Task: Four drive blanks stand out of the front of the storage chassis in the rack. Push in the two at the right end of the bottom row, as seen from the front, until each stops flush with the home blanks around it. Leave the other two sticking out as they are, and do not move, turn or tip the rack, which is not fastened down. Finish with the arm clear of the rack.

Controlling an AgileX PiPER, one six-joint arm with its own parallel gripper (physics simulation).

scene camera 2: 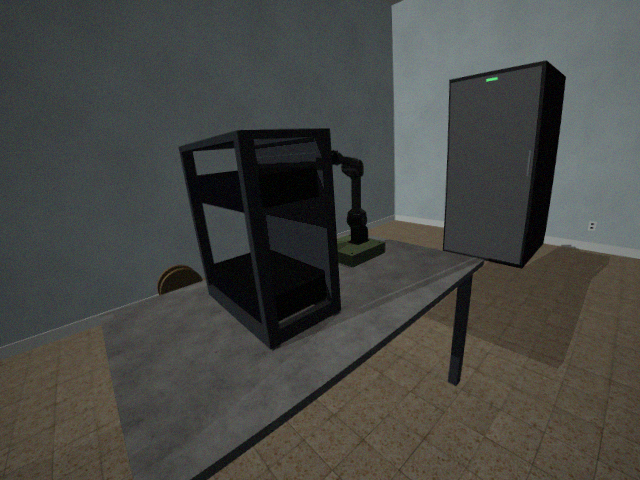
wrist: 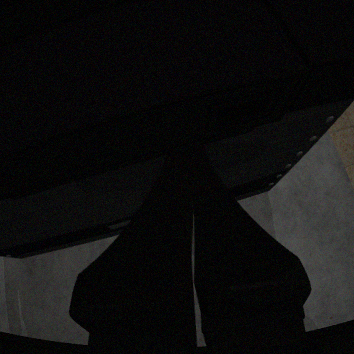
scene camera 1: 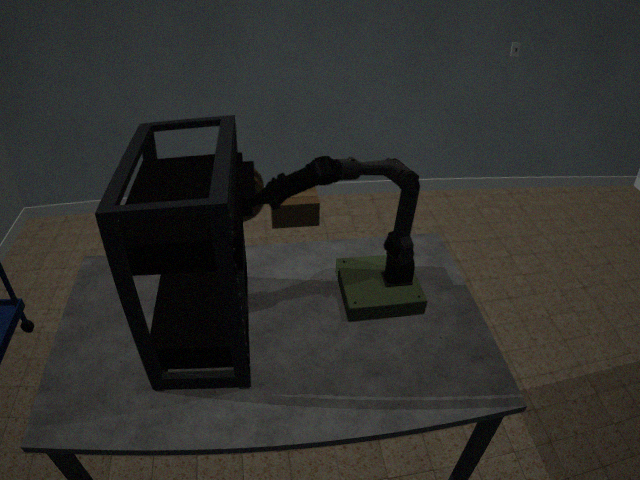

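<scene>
The rack (scene camera 1: 127, 291) (scene camera 2: 254, 232) stands upright on the table. The dark storage chassis (scene camera 1: 173, 178) (scene camera 2: 286, 187) sits in its upper part, its front towards the arm's base. Dark blocks (scene camera 1: 248, 173) stand out of that front in scene camera 1, but single drive blanks cannot be told apart. My gripper (scene camera 1: 248, 206) (wrist: 188, 164) is shut and empty, its fingertips close against the chassis front. Whether they touch a blank, and which, is too dark to tell. In the wrist view the chassis front is almost black, and the bottom row's depth cannot be read.
The table (scene camera 1: 320, 361) (scene camera 2: 206, 372) bears the rack and the arm's green base (scene camera 1: 364, 297) (scene camera 2: 364, 253). A dark lower unit (scene camera 1: 193, 315) (scene camera 2: 299, 297) sits in the rack's bottom. A cardboard box (scene camera 1: 295, 214), a blue cart (scene camera 1: 7, 317) and a tall cabinet (scene camera 2: 491, 170) stand beyond the table.
</scene>
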